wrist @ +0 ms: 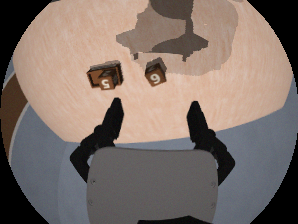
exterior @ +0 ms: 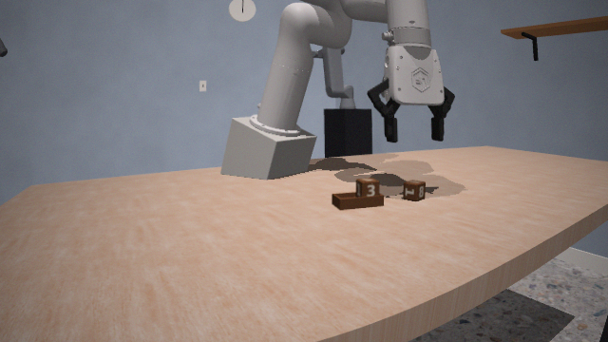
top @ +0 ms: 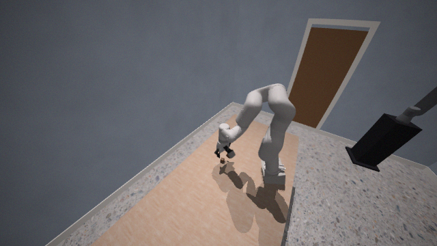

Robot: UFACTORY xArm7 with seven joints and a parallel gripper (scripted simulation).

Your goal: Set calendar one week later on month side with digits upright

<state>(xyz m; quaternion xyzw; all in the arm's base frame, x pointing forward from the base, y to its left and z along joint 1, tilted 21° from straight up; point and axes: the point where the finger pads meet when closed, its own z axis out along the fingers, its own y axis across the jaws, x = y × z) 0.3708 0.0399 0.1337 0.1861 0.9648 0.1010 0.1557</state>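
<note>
Right now the cube is 9 cm below my hand. Also, from my hand: brown wooden tray 10 cm to the right, 10 cm below, 4 cm behind.
</note>
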